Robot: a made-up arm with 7 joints. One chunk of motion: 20 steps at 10 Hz.
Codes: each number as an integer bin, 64 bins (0 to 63) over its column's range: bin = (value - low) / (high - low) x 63, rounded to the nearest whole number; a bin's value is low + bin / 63 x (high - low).
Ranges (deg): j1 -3.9..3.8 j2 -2.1..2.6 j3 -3.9..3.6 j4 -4.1..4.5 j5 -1.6..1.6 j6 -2..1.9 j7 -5.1..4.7
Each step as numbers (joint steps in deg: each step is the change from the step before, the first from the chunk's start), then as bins.
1 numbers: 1.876 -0.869 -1.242 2.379 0.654 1.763 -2.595
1 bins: 47 17 22 47 44 61 16
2 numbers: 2.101 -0.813 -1.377 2.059 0.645 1.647 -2.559
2 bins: 49 17 21 45 44 59 16
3 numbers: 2.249 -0.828 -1.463 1.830 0.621 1.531 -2.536
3 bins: 50 17 20 43 44 57 16
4 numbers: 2.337 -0.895 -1.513 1.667 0.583 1.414 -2.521
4 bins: 51 16 20 42 43 55 17
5 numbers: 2.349 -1.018 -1.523 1.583 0.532 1.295 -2.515
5 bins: 51 15 20 42 42 53 17
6 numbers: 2.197 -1.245 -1.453 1.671 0.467 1.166 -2.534
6 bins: 50 11 21 42 41 51 16
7 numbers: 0.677 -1.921 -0.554 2.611 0.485 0.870 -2.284
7 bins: 37 2 28 49 41 46 18
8 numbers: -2.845 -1.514 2.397 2.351 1.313 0.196 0.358
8 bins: 9 8 53 47 57 35 35
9 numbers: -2.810 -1.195 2.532 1.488 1.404 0.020 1.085
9 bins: 9 12 54 41 59 33 40
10 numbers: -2.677 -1.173 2.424 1.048 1.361 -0.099 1.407
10 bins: 10 12 53 38 58 31 42
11 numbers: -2.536 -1.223 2.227 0.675 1.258 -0.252 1.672
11 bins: 11 12 51 35 56 28 44
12 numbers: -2.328 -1.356 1.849 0.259 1.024 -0.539 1.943
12 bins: 13 10 48 32 52 24 45
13 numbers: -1.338 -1.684 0.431 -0.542 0.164 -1.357 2.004
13 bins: 21 6 36 26 35 10 46
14 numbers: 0.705 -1.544 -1.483 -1.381 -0.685 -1.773 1.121
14 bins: 38 7 20 20 18 4 40
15 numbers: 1.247 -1.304 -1.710 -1.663 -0.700 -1.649 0.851
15 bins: 42 11 18 18 18 6 38
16 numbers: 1.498 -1.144 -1.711 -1.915 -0.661 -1.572 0.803
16 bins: 44 13 18 16 18 7 38
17 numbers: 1.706 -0.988 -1.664 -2.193 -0.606 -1.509 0.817
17 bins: 46 15 19 14 20 8 38
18 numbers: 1.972 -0.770 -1.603 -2.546 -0.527 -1.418 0.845
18 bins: 48 18 19 11 21 9 38
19 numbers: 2.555 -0.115 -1.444 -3.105 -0.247 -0.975 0.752
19 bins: 53 27 21 7 27 17 38
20 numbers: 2.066 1.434 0.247 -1.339 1.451 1.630 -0.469
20 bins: 49 47 35 20 60 59 30
